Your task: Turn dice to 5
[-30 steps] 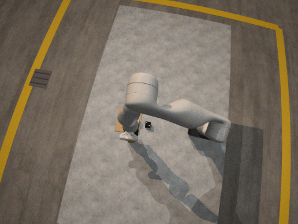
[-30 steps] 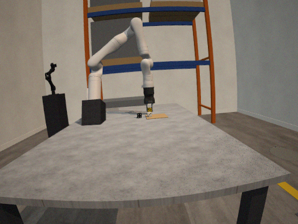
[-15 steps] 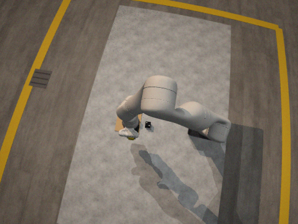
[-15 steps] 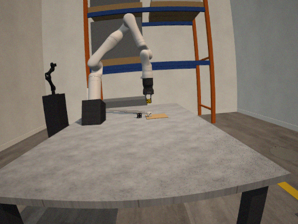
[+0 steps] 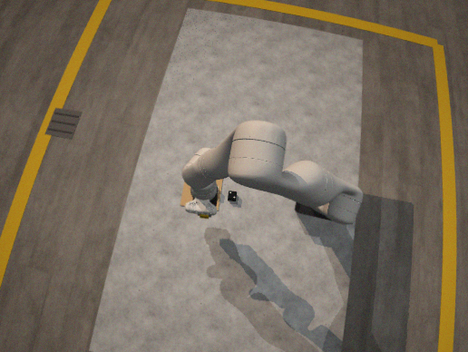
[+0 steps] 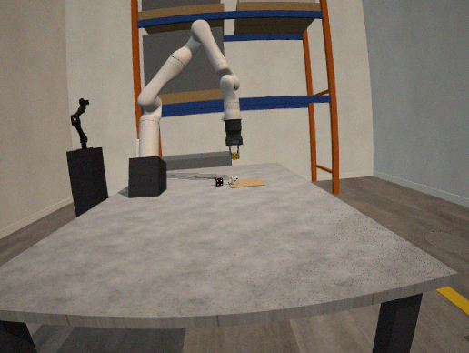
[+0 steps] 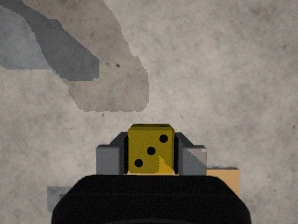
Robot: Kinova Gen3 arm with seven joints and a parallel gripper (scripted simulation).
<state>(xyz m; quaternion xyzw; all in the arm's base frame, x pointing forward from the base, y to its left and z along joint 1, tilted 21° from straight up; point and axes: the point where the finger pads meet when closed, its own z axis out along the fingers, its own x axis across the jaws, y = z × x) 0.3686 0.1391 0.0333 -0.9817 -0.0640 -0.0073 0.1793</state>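
Right now the tan mat is 12 cm below my hand, 11 cm to the right of it and 4 cm ahead of it. From my hand the other things lie so: white die: 11 cm to the right, 10 cm below; black die: 11 cm to the right, 10 cm below, 7 cm behind; yellow die: 1 cm below.
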